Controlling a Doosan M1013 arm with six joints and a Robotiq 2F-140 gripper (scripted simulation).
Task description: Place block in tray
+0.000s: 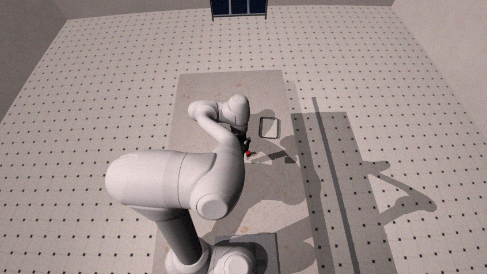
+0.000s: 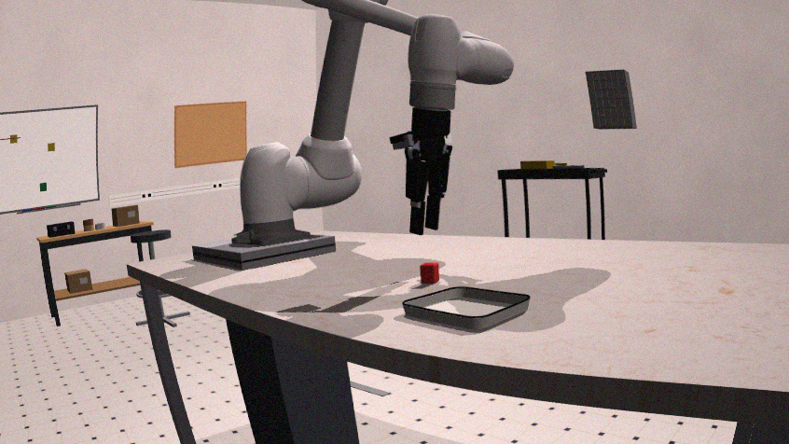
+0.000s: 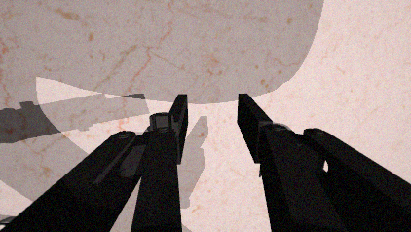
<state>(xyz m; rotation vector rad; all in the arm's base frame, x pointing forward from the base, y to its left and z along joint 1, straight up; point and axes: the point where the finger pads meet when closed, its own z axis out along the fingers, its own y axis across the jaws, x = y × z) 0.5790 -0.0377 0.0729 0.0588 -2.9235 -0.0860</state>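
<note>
Right now the red block is 50 mm ahead of my hand, 60 mm to the right of it and 100 mm below it. Round my hand: white tray (240 mm ahead, 220 mm to the right, 100 mm below).
</note>
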